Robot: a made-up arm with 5 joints. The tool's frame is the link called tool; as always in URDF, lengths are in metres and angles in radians.
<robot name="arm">
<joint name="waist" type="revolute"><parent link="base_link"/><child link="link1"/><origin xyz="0.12 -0.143 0.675"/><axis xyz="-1 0 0"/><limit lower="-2.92" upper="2.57" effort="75" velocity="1.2"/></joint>
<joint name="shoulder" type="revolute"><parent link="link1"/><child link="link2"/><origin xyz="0.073 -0.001 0.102"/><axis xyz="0.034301 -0.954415 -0.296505"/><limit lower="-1.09" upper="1.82" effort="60" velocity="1.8"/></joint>
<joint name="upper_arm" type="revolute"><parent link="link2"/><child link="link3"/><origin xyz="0.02 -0.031 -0.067"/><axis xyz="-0.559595 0.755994 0.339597"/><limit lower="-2.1" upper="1.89" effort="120" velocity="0.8"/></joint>
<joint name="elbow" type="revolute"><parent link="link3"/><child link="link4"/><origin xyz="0.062 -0.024 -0.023"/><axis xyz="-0.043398 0.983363 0.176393"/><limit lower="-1.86" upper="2.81" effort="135" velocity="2"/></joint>
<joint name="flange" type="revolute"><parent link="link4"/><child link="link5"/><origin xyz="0.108 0.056 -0.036"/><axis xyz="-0.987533 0.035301 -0.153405"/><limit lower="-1.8" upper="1.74" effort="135" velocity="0.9"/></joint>
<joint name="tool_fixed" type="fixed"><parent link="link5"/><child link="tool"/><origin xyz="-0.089 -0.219 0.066" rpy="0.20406 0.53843 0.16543"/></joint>
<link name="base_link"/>
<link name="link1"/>
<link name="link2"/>
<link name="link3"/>
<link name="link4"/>
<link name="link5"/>
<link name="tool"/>
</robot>
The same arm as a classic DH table. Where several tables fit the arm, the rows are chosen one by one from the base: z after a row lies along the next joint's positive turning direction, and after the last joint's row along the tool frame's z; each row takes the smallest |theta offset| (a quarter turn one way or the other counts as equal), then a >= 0, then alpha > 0; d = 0 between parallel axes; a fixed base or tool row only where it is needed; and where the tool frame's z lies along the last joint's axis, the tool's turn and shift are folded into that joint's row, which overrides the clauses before.
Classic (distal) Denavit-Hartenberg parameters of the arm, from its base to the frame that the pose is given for. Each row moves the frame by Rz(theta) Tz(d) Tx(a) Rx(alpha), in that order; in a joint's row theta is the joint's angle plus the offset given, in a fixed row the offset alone. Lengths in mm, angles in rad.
base (fixed): theta_offset -1.5708, d 675, a 143, alpha 1.5708
waist: theta_offset 1.2696, d -194, a 97.7, alpha 1.6051
shoulder: theta_offset -0.1862, d -23, a -50.5, alpha -2.5707
upper_arm: theta_offset 0.2207, d -164.8, a 4.5, alpha -0.596
elbow: theta_offset -0.5239, d 112.2, a -62.1, alpha 1.5203
flange: theta_offset -1.5135, d 60.2, a 210.1, alpha -2.2852
tool (fixed): theta_offset 1.6583, d 140.1, a 0, alpha 0
Joint limits (rad, base to tool): -2.92..2.57 -1.09..1.82 -2.1..1.89 -1.86..2.81 -1.8..1.74

